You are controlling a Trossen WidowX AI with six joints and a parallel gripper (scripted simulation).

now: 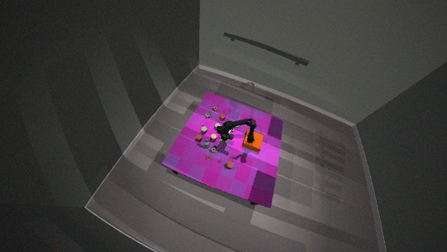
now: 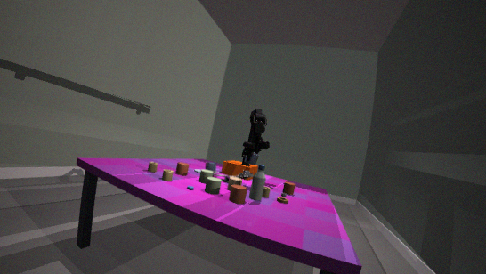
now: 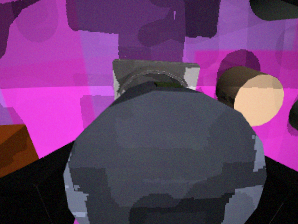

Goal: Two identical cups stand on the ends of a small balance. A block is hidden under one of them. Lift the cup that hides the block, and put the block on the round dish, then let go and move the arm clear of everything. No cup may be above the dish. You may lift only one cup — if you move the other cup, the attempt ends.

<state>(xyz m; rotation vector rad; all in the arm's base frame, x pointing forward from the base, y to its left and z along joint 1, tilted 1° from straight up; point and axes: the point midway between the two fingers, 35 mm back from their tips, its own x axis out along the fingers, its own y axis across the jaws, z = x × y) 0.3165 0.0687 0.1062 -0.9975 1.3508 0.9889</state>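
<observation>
Now: gripper tip 8 cm above the grey block and 1 cm to the left of it. Also, from my gripper tip: blue-grey cup: 2 cm to the left, 1 cm ahead, 1 cm above; then grey bottle: 19 cm ahead, 8 cm to the left, 6 cm below.
</observation>
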